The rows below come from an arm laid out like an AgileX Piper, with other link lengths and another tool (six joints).
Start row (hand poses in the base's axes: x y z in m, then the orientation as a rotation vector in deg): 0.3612 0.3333 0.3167 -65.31 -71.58 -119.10
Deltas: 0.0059 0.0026 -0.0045 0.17 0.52 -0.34; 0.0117 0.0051 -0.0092 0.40 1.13 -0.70; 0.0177 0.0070 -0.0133 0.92 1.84 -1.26; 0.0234 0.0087 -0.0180 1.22 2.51 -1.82; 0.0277 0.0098 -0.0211 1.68 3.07 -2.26; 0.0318 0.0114 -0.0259 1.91 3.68 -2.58; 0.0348 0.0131 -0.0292 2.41 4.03 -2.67; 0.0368 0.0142 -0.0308 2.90 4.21 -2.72; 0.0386 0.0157 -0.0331 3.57 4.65 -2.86; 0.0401 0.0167 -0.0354 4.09 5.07 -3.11; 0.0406 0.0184 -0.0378 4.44 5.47 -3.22; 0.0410 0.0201 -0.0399 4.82 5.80 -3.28; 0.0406 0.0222 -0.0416 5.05 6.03 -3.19
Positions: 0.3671 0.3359 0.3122 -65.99 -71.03 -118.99; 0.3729 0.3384 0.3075 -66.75 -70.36 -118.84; 0.3789 0.3403 0.3034 -67.62 -69.23 -118.86; 0.3846 0.3420 0.2987 -68.56 -68.37 -118.81; 0.3889 0.3431 0.2956 -69.22 -67.42 -118.83; 0.3930 0.3447 0.2908 -69.93 -66.75 -118.63; 0.3960 0.3464 0.2875 -70.08 -65.97 -118.59; 0.3980 0.3475 0.2859 -70.06 -65.29 -118.66; 0.3998 0.3490 0.2836 -70.25 -64.25 -118.64; 0.4013 0.3500 0.2813 -70.59 -63.36 -118.64; 0.4018 0.3517 0.2789 -70.86 -62.73 -118.51; 0.4022 0.3534 0.2768 -71.02 -62.11 -118.40; 0.4018 0.3555 0.2751 -71.03 -61.76 -118.23
